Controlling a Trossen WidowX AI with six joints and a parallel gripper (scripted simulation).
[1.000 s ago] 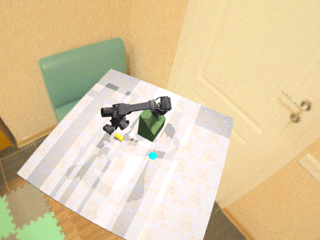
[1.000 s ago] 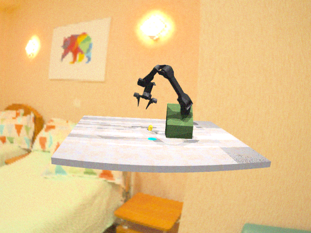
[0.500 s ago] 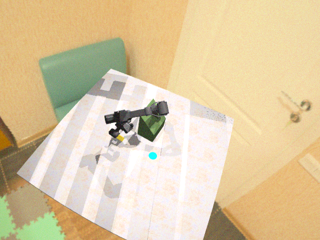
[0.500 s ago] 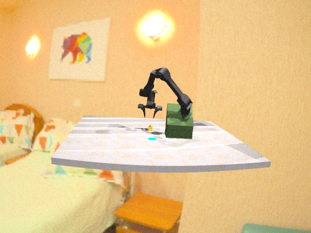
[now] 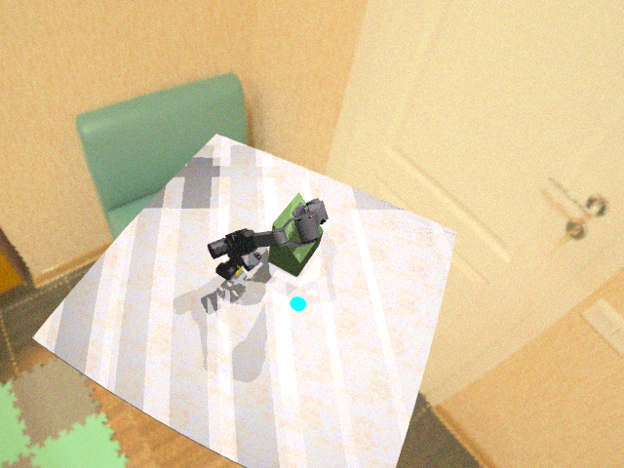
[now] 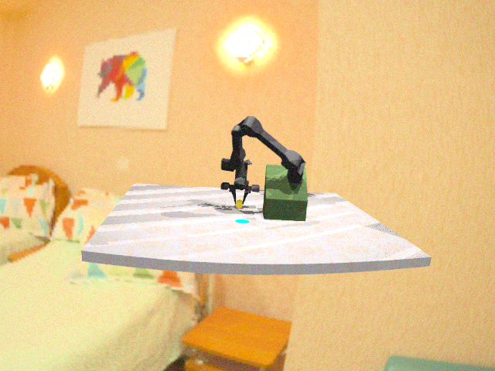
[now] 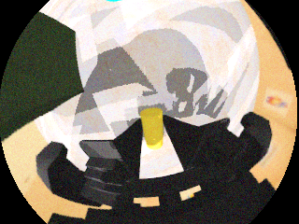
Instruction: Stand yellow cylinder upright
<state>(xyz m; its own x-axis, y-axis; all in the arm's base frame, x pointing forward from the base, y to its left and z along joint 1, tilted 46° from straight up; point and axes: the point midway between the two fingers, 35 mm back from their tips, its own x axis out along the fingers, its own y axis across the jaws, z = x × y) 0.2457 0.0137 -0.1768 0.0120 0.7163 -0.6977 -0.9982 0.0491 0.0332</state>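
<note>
Now: gripper tip 1 cm past the cyan circle, 26 cm to the right of it and 2 cm above it. From my gripper tip the other things lie so: yellow cylinder (2 cm to the right).
</note>
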